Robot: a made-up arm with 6 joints.
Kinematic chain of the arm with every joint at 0, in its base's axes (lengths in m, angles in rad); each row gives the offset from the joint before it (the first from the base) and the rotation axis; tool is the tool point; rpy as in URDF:
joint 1: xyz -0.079 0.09 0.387 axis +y
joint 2: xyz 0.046 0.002 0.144 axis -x
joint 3: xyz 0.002 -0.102 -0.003 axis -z
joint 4: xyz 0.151 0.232 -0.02 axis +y
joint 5: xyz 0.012 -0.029 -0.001 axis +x
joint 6: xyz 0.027 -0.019 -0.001 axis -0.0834 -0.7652 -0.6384
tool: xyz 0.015 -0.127 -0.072 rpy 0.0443 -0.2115 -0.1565
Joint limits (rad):
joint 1: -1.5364..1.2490
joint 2: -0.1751..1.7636
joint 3: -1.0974..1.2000
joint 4: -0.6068..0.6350
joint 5: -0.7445..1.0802
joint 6: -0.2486..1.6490
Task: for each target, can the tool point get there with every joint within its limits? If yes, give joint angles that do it. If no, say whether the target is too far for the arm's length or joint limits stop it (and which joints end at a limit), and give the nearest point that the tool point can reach.
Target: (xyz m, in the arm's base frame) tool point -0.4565 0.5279 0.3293
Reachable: no: joint limits stop it (at a limit: joint 1, joint 2, joint 3, joint 4, joint 5, joint 6) | nearest point -0.1459 0.3622 0.3875 | short by 0.357 m
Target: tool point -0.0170 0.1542 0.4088
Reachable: yes | joints -0.5613 0.0440 -0.7436 0.2034 0.5515 1.4718
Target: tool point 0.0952 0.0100 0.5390
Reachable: yes | joints -0.2062 0.1815 0.1119 0.3107 -0.3027 1.4199
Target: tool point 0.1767 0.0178 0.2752
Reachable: yes | joints 1.0187 0.7285 0.0109 0.3568 -0.3799 0.6360
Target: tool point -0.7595 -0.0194 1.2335
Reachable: no: too far | nearest point -0.4409 0.0288 0.8372 | short by 0.511 m
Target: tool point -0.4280 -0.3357 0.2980
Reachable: no: joint limits stop it (at a limit: joint 2, joint 3, joint 4, joint 5, joint 6) | nearest point -0.2078 -0.1100 0.3541 | short by 0.320 m
